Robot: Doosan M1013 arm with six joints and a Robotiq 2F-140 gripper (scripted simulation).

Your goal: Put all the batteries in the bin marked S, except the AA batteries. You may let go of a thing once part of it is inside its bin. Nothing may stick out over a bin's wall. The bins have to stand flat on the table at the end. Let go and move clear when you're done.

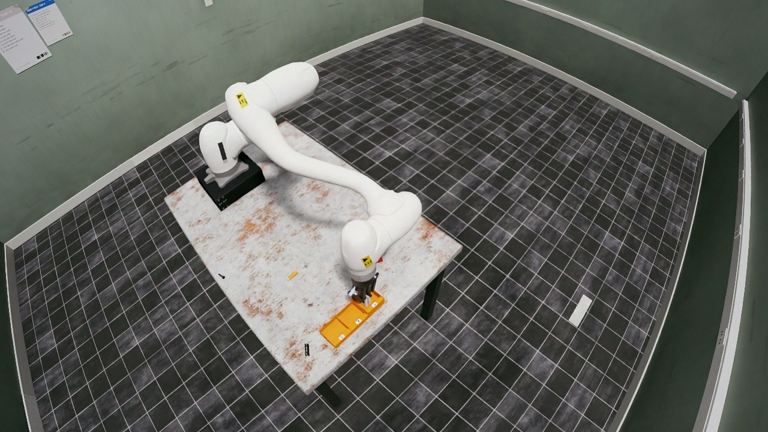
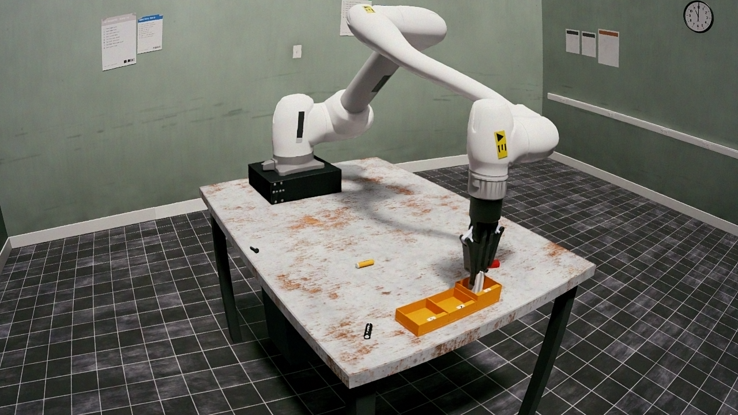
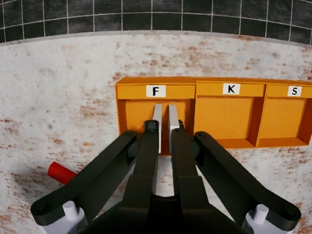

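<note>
The red block battery lies 18 cm behind my hand, 20 cm to the left of it and 4 cm below it. The rest, counted from my hand: red cylinder: 12 cm behind, 15 cm to the left, 4 cm below; then black battery: 3 cm behind, 28 cm to the right, 4 cm below; then joined orange bins: 7 cm to the right, 3 cm below.
</note>
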